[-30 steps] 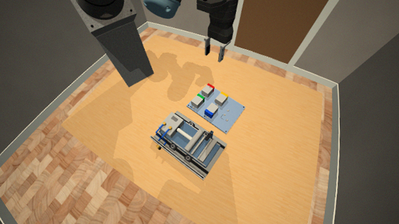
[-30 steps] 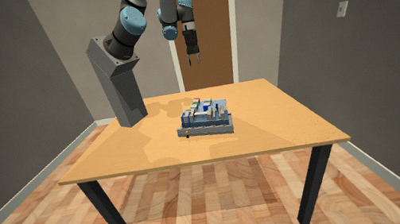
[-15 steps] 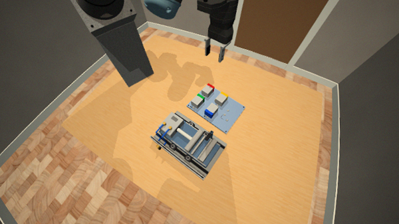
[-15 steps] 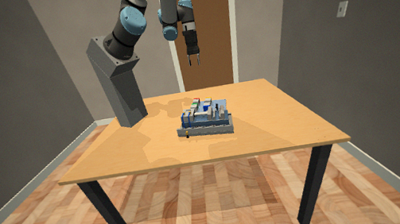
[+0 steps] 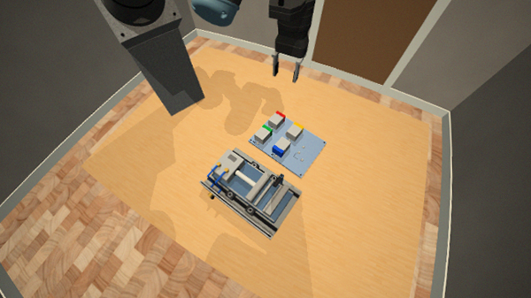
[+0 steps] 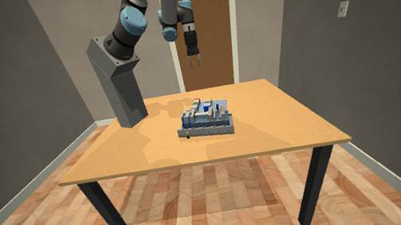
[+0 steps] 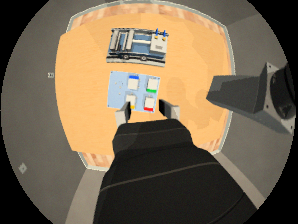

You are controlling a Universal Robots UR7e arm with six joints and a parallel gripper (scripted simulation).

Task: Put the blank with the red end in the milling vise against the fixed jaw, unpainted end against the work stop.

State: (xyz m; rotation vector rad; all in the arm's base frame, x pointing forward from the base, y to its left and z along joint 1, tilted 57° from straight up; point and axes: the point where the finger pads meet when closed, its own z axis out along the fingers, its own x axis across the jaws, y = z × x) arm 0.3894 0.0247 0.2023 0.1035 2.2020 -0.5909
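Right now my hand is 1 cm past the red-ended blank, 6 cm to the right of it and 29 cm above it. Round my hand: green-ended blank: 6 cm behind, 1 cm to the right, 29 cm below; yellow-ended blank: 6 cm ahead, 1 cm to the left, 29 cm below; blue-ended blank: 1 cm ahead, 6 cm to the right, 29 cm below.
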